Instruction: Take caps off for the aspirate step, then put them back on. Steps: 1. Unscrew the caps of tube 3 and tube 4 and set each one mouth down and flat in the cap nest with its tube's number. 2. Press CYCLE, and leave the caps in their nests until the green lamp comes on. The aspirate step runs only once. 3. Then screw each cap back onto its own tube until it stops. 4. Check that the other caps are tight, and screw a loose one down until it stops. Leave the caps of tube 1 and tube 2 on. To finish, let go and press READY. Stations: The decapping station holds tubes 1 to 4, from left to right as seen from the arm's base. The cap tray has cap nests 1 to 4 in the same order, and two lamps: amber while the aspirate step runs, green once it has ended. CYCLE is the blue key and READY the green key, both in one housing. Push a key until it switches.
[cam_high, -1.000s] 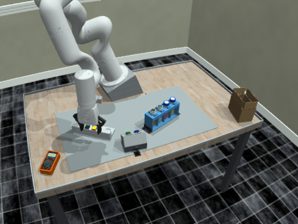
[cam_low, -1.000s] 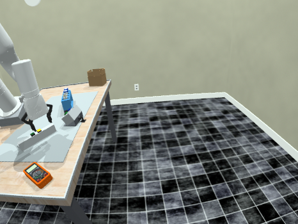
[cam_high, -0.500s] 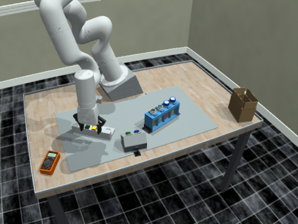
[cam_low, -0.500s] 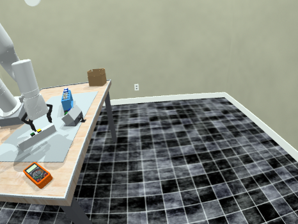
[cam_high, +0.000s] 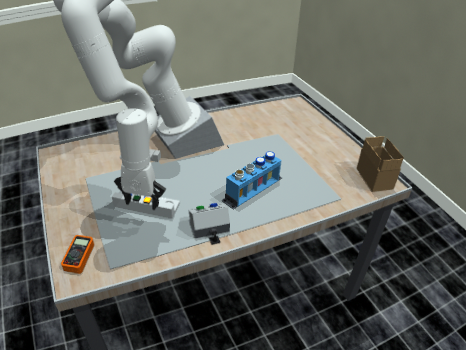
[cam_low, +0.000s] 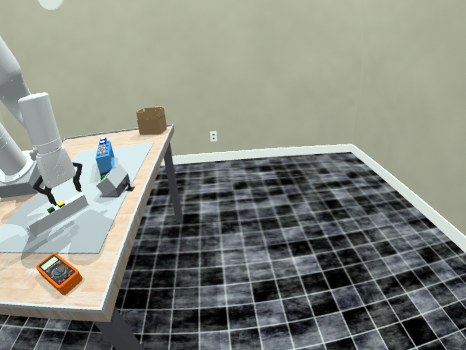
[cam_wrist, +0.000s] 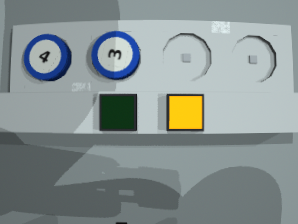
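My hand is 150 mm past the blue-and-white cap, 90 mm above it and 30 mm to the left of it. From my hand the other things lie so: green key: 180 mm to the left, 50 mm ahead, 40 mm below; blue key: 220 mm to the left, 50 mm ahead, 40 mm below; key housing: 200 mm to the left, 70 mm ahead, 50 mm below.
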